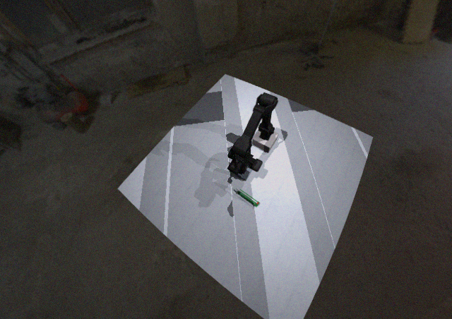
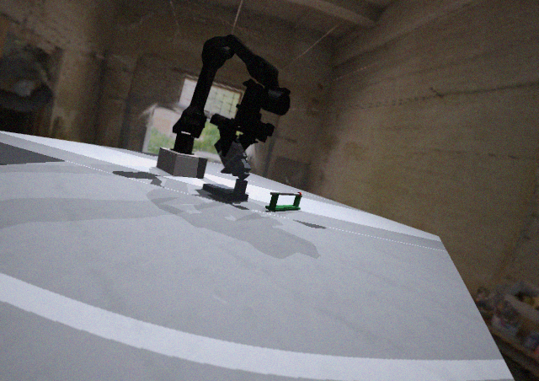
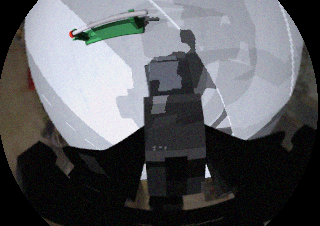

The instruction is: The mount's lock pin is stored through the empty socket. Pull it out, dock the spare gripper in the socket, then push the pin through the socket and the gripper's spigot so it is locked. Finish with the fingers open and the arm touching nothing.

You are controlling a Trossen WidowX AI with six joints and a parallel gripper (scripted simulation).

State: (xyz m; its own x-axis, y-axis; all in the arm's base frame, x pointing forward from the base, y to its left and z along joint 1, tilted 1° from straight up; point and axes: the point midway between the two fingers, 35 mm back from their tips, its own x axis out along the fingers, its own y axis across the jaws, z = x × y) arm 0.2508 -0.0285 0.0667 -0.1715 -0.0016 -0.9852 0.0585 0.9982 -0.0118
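Now: gripper tip 10 mm below the black spare gripper and 10 mm short of it. From my gripper tip the other things lie so: green cradle (160 mm ahead, 90 mm to the left, 80 mm below); then grey mount (50 mm below, 30 mm ahead).
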